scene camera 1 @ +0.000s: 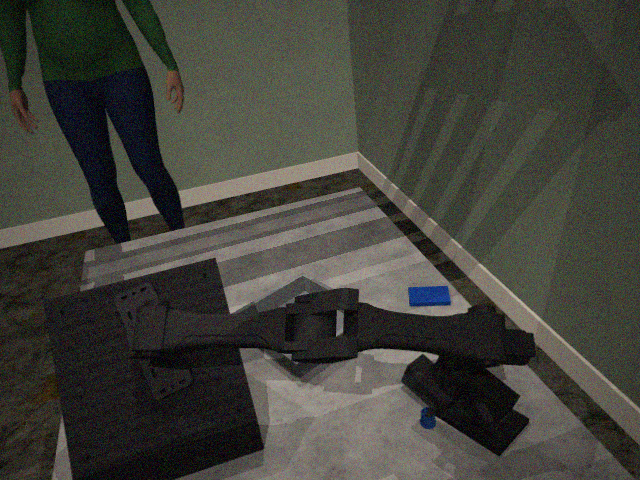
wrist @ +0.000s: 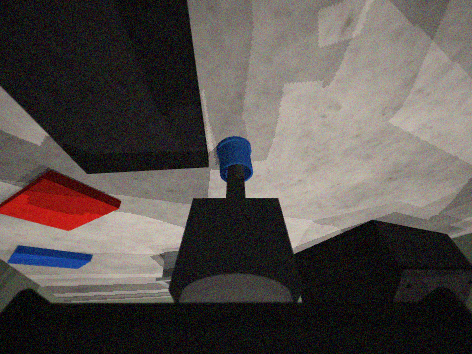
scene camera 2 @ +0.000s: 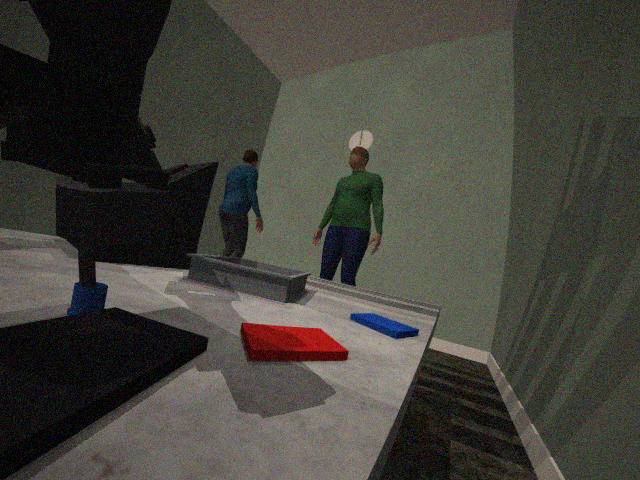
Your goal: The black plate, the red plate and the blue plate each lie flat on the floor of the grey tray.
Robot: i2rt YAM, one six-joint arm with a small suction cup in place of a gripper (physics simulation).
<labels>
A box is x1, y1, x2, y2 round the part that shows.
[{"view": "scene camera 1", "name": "my suction cup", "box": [401, 354, 473, 428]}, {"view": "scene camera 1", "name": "blue plate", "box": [408, 286, 450, 306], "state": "on the table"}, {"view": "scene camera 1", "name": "black plate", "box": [435, 387, 528, 455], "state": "on the table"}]
</labels>
